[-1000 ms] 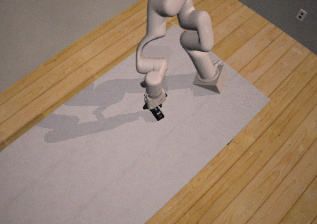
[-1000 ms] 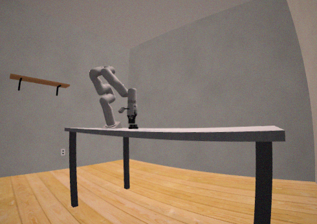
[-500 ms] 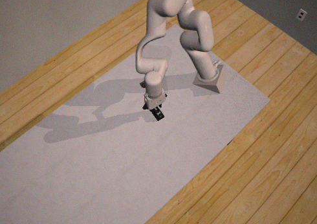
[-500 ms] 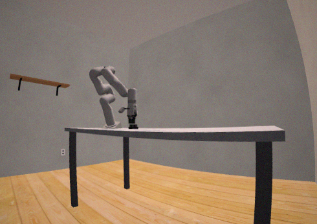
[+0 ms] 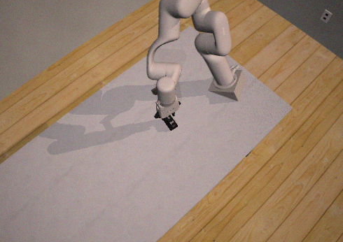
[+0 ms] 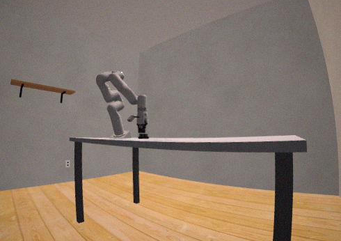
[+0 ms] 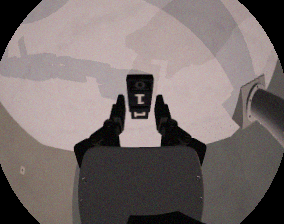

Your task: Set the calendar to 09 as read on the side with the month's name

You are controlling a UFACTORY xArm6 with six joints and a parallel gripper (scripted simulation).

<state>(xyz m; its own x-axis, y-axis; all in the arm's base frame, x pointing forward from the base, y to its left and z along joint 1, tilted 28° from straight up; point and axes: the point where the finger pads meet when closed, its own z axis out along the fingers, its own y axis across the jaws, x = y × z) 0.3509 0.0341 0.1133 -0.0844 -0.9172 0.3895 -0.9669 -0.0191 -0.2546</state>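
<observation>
Now: hand 4 cm above the black date cube. Also, from my hand: black cube (3 cm to the left, 4 cm below).
</observation>
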